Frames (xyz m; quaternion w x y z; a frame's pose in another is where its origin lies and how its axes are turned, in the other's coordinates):
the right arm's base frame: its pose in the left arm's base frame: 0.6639 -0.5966 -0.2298 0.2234 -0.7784 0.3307 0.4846
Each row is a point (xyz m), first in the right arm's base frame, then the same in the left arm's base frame.
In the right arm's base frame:
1: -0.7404 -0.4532 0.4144
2: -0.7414 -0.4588 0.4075
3: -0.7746 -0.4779 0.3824
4: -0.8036 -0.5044 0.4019
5: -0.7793 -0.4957 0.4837
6: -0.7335 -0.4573 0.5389
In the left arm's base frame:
1: 0.5132 0.2100 0.2721
2: 0.5212 0.2096 0.2761
3: 0.5400 0.2157 0.3174
4: 0.5386 0.2554 0.3359
5: 0.4901 0.2969 0.2785
6: 0.4428 0.2940 0.2124

